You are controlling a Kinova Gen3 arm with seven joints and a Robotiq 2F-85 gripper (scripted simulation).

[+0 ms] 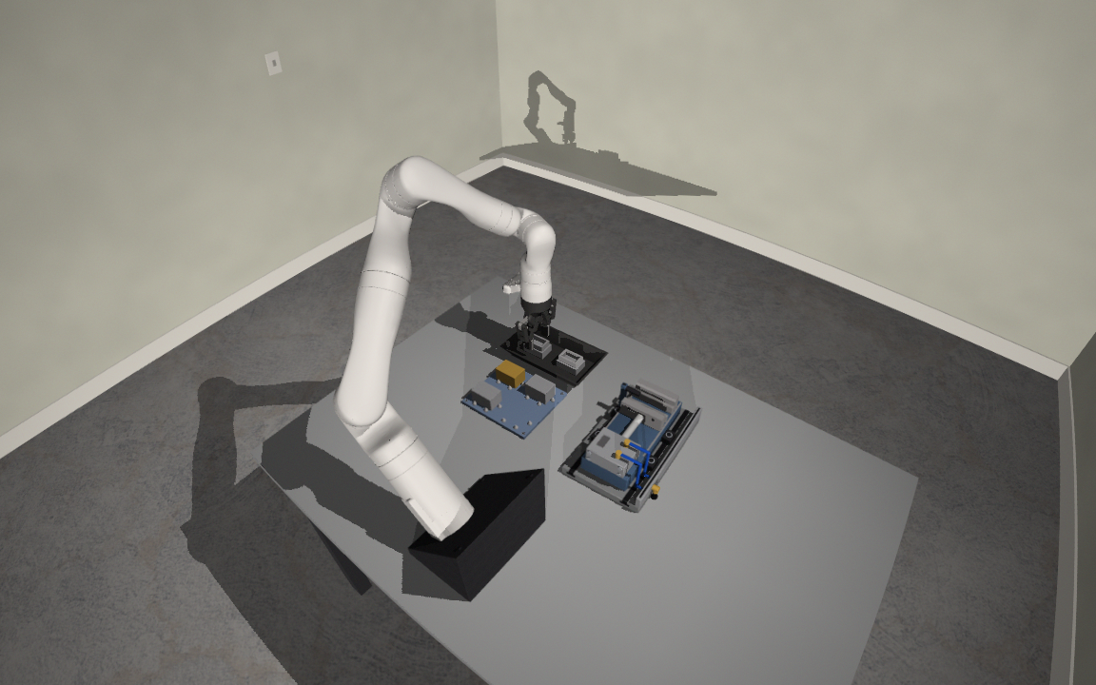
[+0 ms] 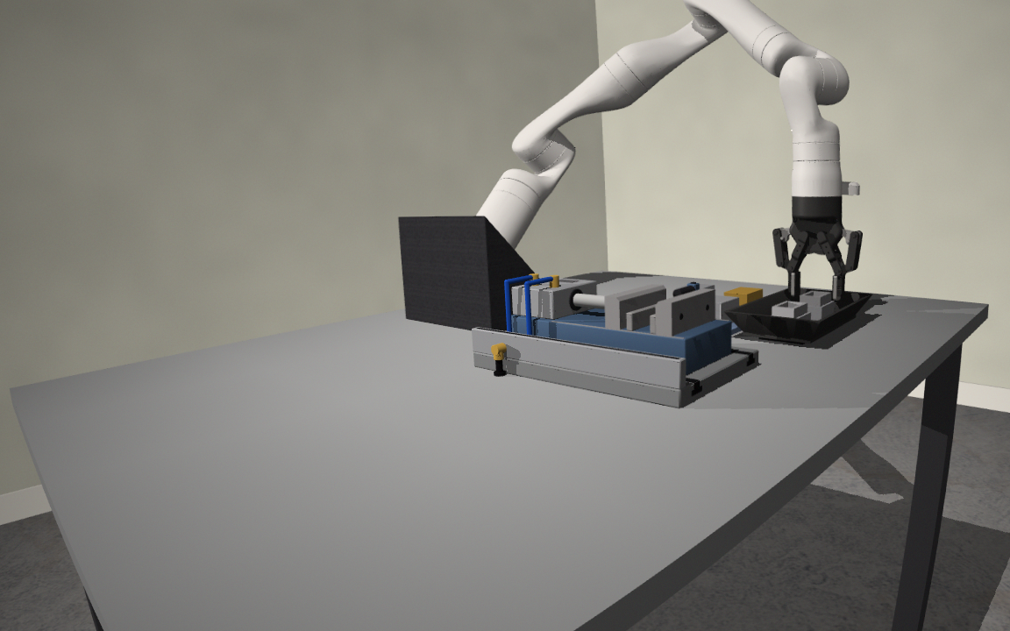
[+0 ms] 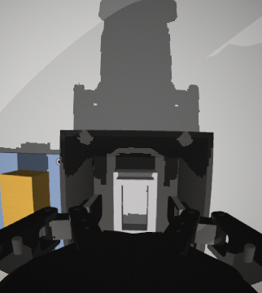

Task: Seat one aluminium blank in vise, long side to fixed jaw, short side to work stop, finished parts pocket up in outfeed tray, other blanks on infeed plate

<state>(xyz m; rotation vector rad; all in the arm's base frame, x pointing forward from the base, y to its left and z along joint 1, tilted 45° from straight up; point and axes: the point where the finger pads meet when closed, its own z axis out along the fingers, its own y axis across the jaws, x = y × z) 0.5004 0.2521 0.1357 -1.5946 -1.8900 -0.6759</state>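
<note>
My gripper is now 21 cm past the aluminium blank, 3 cm to the left of it and 3 cm above it. The rest, counted from my hand: brass blank: 12 cm behind, 3 cm below, 2 cm to the right.
</note>
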